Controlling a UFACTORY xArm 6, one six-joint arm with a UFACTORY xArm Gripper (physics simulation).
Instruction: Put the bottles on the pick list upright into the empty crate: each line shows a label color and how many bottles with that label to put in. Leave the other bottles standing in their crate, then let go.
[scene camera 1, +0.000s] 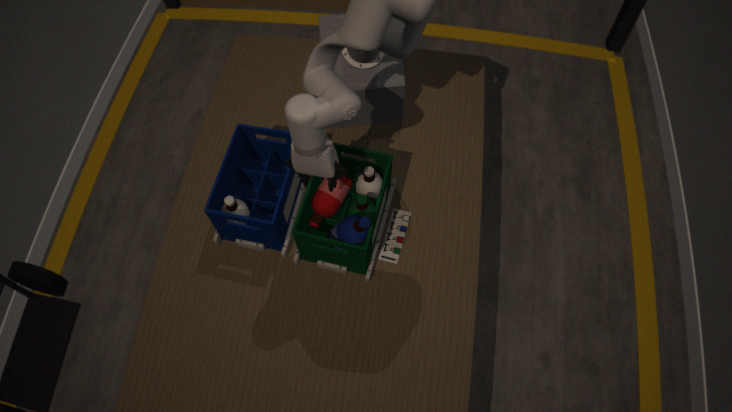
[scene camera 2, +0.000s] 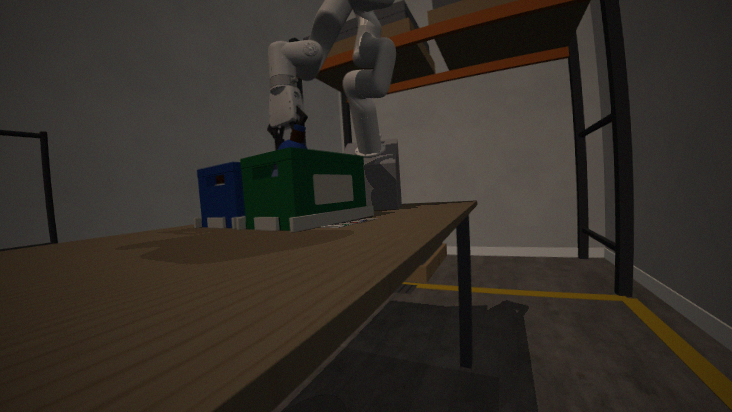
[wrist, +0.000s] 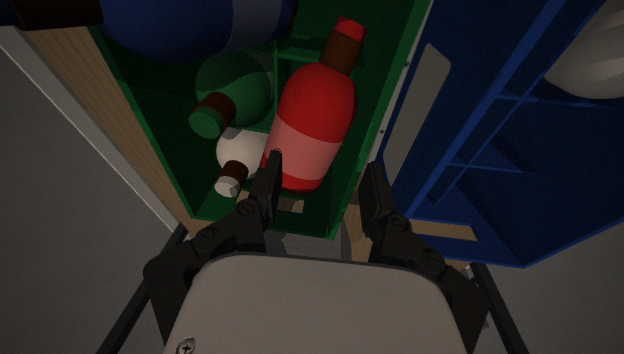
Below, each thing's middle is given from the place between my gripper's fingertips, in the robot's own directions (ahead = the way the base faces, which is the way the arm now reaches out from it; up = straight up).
Labels:
Right now my hand is 1 cm past the red bottle (scene camera 1: 325, 204), 2 cm to the right of it and 8 cm above it. From my hand the other things lie so: blue bottle (scene camera 1: 353, 229): 9 cm ahead, 9 cm to the left, 5 cm below; then pick list (scene camera 1: 392, 244): 2 cm ahead, 20 cm to the left, 20 cm below.

